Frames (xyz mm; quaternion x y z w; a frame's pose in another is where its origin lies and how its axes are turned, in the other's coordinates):
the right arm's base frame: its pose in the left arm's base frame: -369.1 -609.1 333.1 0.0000 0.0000 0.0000 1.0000
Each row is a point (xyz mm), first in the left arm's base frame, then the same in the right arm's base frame.
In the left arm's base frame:
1: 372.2 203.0 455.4
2: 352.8 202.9 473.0
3: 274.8 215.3 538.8
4: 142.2 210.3 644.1
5: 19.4 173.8 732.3
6: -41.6 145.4 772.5
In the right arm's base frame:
1: 741.3 812.1 122.3
2: 721.9 812.0 139.9
3: 643.9 824.4 205.7
4: 511.3 819.4 311.0
5: 388.5 782.9 399.2
6: 327.5 754.5 439.4

